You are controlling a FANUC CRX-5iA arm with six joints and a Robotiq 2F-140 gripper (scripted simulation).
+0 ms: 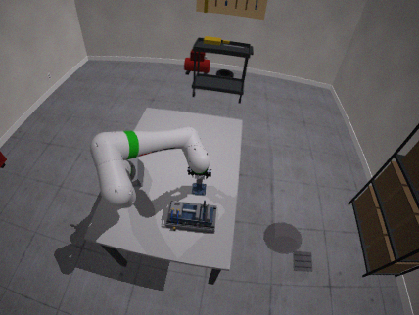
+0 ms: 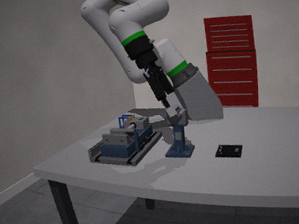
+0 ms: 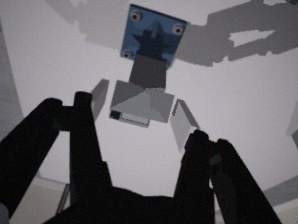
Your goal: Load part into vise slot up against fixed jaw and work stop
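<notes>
The part lies 1 cm to the left of my hand and 2 cm below it. Round my hand: air cylinder rod (20 cm to the right, 10 cm below); then blue work stop (7 cm ahead, 12 cm to the right, 12 cm below); then black infeed plate (4 cm behind, 19 cm to the left, 17 cm below).
</notes>
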